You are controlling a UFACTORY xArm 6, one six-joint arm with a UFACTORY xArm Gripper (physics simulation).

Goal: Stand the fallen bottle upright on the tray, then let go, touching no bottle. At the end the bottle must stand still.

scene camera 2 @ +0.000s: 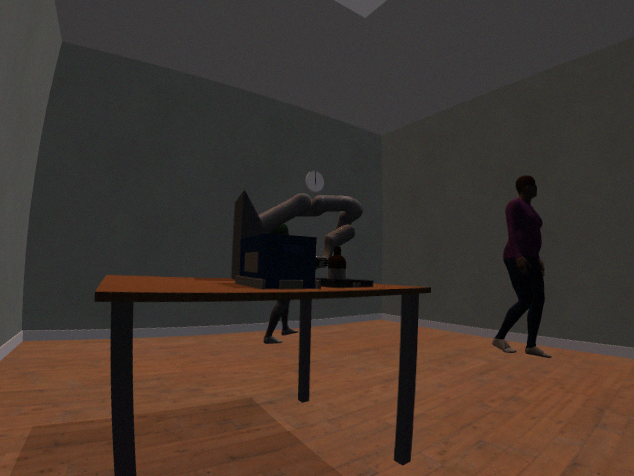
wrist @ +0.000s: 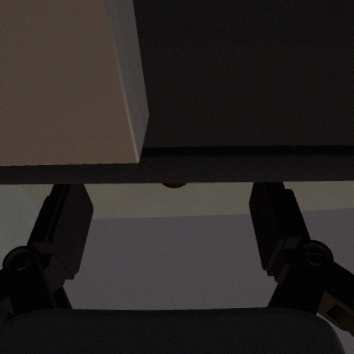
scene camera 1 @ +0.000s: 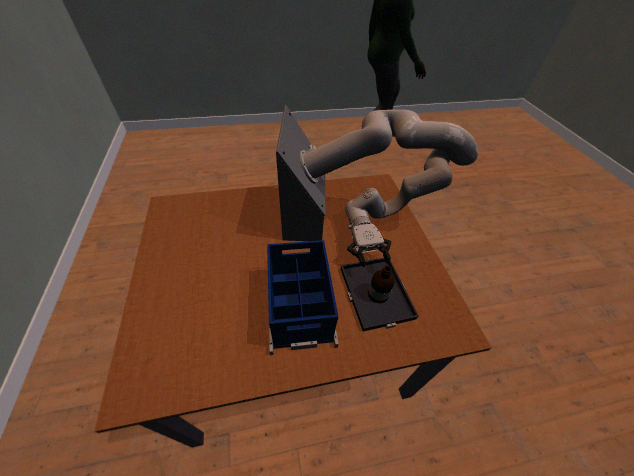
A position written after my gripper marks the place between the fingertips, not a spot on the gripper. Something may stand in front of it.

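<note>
My gripper [scene camera 1: 376, 263] is in sight, and the wrist view shows the gripper [wrist: 168, 185] as well. There is also a brown bottle [scene camera 1: 382, 282].
</note>
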